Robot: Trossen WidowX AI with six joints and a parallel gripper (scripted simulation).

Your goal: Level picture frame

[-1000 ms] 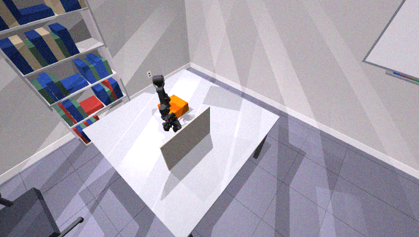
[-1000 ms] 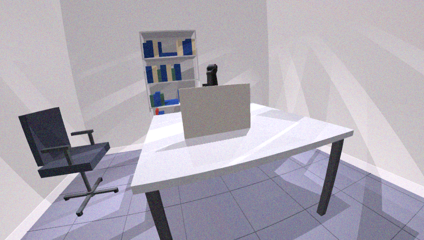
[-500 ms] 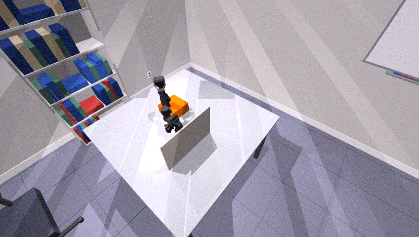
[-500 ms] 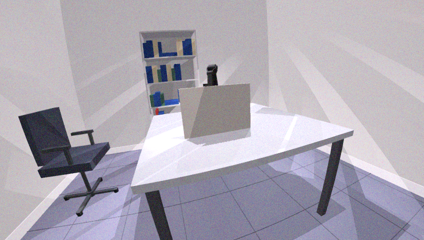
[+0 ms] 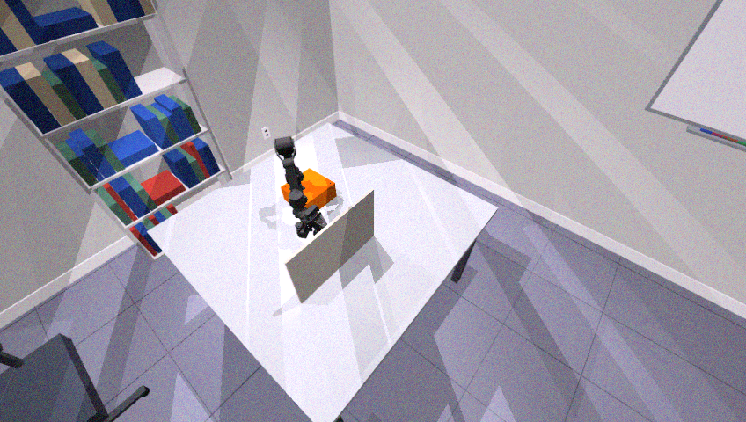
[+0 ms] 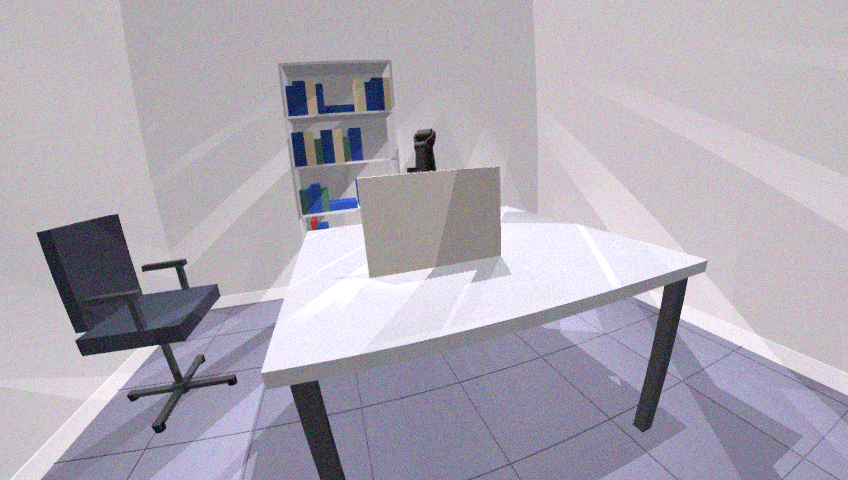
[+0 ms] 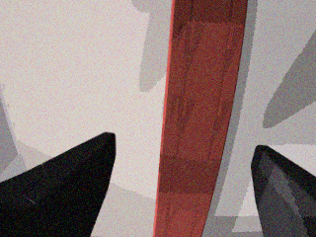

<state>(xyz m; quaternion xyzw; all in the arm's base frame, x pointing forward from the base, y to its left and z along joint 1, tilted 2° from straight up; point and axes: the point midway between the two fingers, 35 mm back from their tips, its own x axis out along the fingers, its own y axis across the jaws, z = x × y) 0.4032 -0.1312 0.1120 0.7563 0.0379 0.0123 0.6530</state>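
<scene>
Now: gripper tip 1 cm short of the red picture frame, 1 cm to the right of it and 5 cm above it. Also, from my gripper tip: beige wall panel 2 cm ahead, 7 cm below.
</scene>
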